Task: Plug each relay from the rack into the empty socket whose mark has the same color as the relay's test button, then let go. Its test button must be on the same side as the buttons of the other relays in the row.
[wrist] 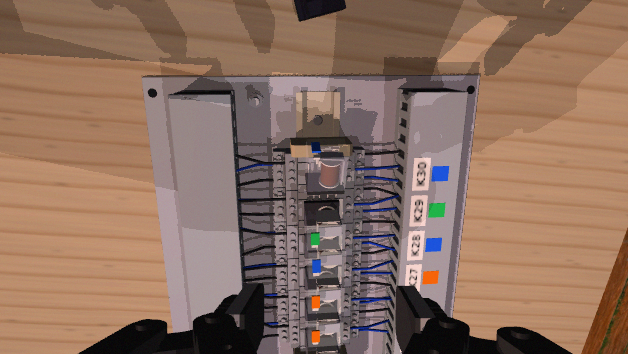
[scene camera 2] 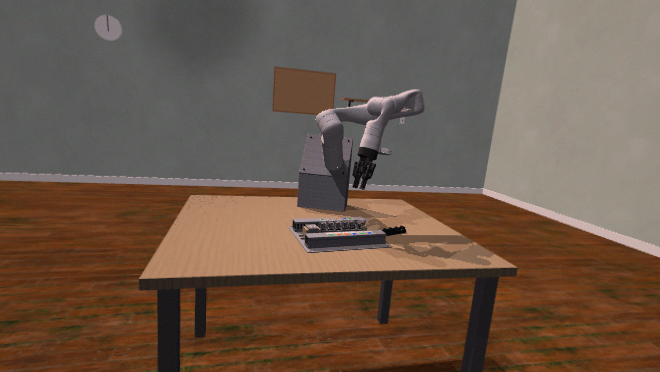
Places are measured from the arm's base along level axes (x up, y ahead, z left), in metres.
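Pixels of known places: gripper, fingertip midpoint: (wrist: 329,307) (scene camera 2: 358,188); arm's base at its link origin: (scene camera 2: 333,162).
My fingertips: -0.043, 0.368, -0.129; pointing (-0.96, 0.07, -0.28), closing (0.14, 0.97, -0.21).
Observation:
For each thing: its top centre in the pictures, then the offset to it from my fingertips, as dx, dy, dz. "spot": a spot on its surface instead.
- clear relay with a copper-coloured coil, top centre: (wrist: 328,177) (scene camera 2: 361,219) -0.120, +0.019, +0.016
- right duct at a spot on its surface: (wrist: 435,125) spot: -0.143, +0.106, +0.027
- left duct at its top centre: (wrist: 215,286) (scene camera 2: 330,219) -0.143, -0.086, -0.058
- black rack-like piece at a spot on its surface: (wrist: 320,7) spot: -0.163, +0.043, +0.126
My gripper (scene camera 2: 359,187) (wrist: 329,307) is open and empty, held well above the relay row. In the wrist view, a clear relay with a copper-coloured coil (wrist: 329,174) sits at the far end of the row beside the tan end block. It looks tipped, with pins showing at its near edge and its blue test button (wrist: 315,147) on the left. A dark socket area (wrist: 320,212) shows just below it; its inside is unclear. Below follow relays with green (wrist: 315,240), blue (wrist: 316,266), orange (wrist: 315,302) and orange (wrist: 315,336) buttons, all on the left.
The right duct (wrist: 435,125) carries marks K30 blue, K29 green, K28 blue and K27 orange. The left duct (wrist: 207,165) borders the other side, with wires between. A black rack-like piece (scene camera 2: 395,230) (wrist: 320,7) lies past the panel's end; its contents are unclear.

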